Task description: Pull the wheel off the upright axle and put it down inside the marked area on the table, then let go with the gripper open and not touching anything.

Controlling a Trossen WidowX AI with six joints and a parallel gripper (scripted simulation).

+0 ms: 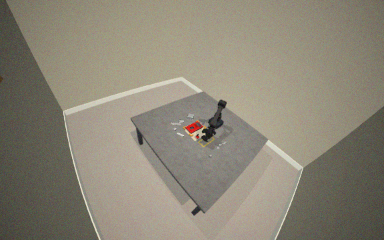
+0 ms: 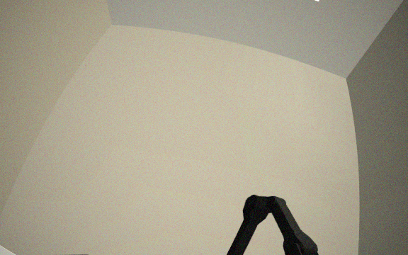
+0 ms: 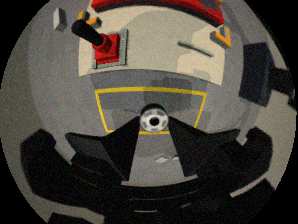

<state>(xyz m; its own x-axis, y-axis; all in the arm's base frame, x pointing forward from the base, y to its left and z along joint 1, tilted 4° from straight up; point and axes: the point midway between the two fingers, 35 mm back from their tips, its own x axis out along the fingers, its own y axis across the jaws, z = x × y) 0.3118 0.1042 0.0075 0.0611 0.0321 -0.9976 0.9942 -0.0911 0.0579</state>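
Right now my gripper tip is right at the grey wheel.
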